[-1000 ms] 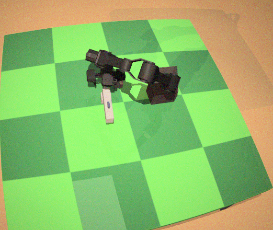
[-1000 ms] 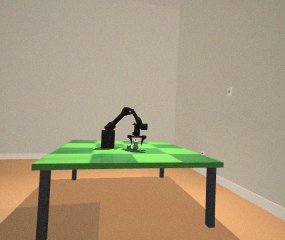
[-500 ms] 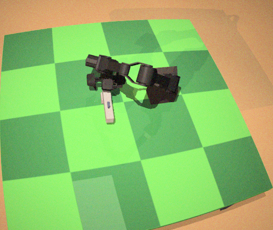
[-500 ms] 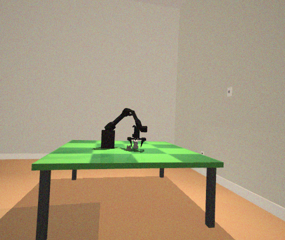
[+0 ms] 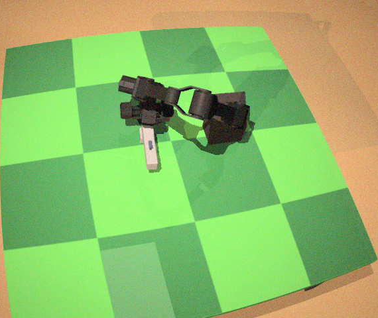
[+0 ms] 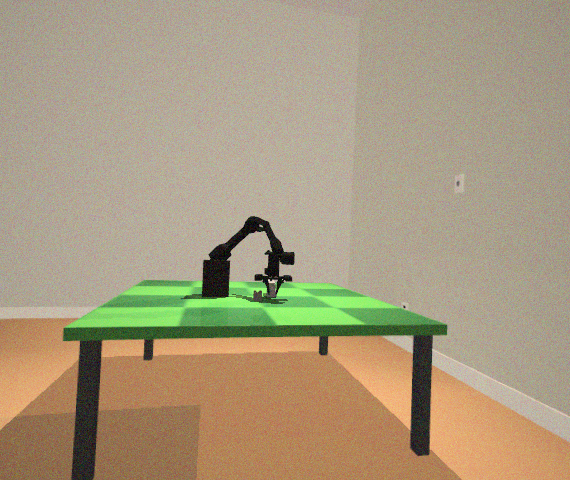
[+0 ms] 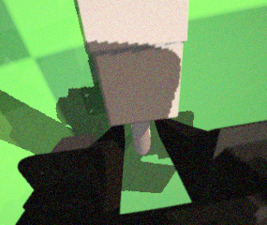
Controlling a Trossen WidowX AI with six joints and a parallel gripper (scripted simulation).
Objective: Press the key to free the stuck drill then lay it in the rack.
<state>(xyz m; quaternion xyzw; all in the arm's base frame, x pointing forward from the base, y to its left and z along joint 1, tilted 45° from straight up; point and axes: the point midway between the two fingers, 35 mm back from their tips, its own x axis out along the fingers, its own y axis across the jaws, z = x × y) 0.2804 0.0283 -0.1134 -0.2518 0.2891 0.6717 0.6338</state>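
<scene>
The drill is 6 cm to the left of my gripper tip and 3 cm above it. Round my gripper tip: blue key 14 cm to the left, 4 cm above; then rack 8 cm behind, 5 cm to the right; then steel block 11 cm to the left, 3 cm above.
</scene>
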